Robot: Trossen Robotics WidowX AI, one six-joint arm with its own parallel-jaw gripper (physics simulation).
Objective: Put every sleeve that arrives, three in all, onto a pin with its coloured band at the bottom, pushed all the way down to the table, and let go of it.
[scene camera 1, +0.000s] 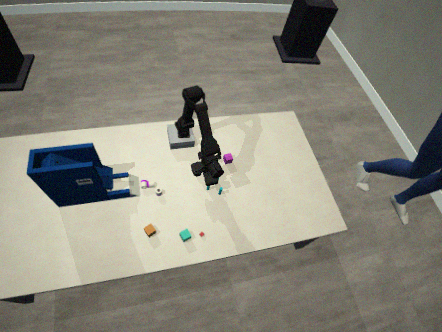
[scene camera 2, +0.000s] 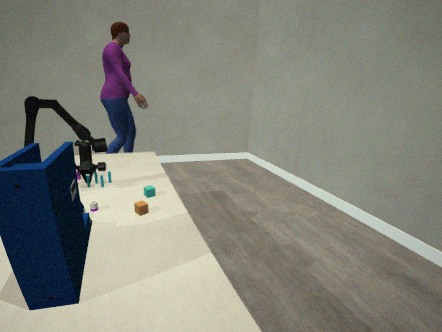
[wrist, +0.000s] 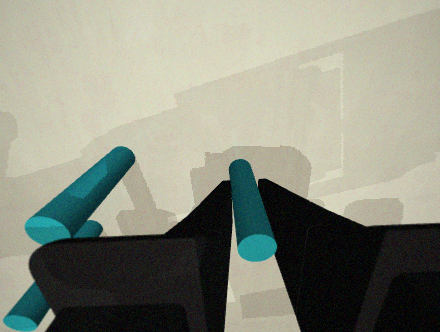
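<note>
Teal pins stand upright on the table (scene camera 1: 290, 200) (scene camera 2: 150, 260); one pin (scene camera 1: 220, 190) (scene camera 2: 109, 176) (wrist: 82, 190) is clear of my fingers. My gripper (scene camera 2: 88, 185) (wrist: 244, 187) points down, shut on another pin (wrist: 248, 215), with no sleeve between its fingers. A third pin (wrist: 21, 315) is partly hidden by the left finger in the wrist view. One white sleeve (scene camera 1: 159, 191) (scene camera 2: 94, 205) stands upright near the blue chute, its purple band at the bottom. A second white sleeve (scene camera 1: 152, 185) lies on its side beside it, with its purple band to the left. A third sleeve does not show.
A tall blue dispenser (scene camera 1: 75, 182) (scene camera 2: 42, 215) stands at the left, its two rails facing the sleeves. A magenta cube (scene camera 1: 228, 158) is close to the arm. Orange (scene camera 1: 150, 230) (scene camera 2: 141, 208), teal (scene camera 1: 185, 235) (scene camera 2: 149, 191) and small red (scene camera 1: 202, 234) cubes lie towards the front edge.
</note>
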